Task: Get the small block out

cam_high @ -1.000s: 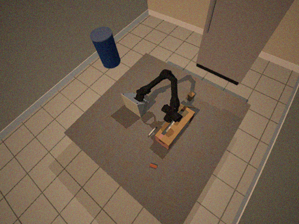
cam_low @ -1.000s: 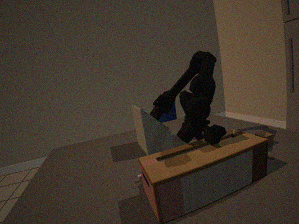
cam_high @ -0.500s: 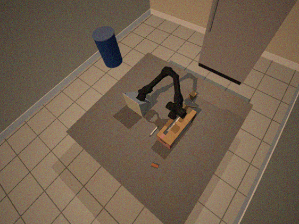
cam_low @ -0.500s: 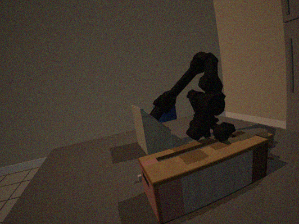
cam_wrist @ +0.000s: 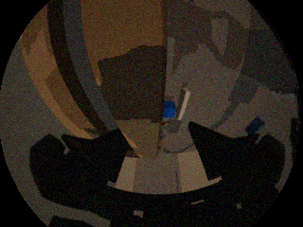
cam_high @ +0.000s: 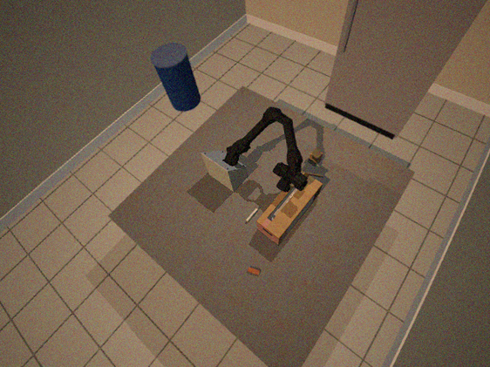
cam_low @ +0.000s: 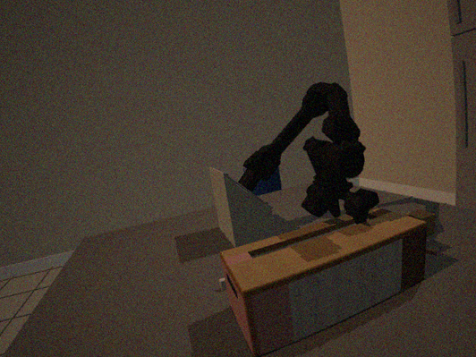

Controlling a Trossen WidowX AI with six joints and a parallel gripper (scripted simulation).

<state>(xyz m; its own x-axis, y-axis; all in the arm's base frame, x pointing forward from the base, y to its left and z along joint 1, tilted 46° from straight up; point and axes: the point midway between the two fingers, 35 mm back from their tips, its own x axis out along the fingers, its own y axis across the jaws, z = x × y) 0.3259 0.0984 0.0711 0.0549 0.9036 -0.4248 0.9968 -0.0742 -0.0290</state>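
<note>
The blue block lies 3 cm behind my gripper tip, 4 cm to the left of it and 8 cm below it. Round my gripper tip: tan cube 1 cm ahead, 26 cm to the left, 7 cm below.
</note>
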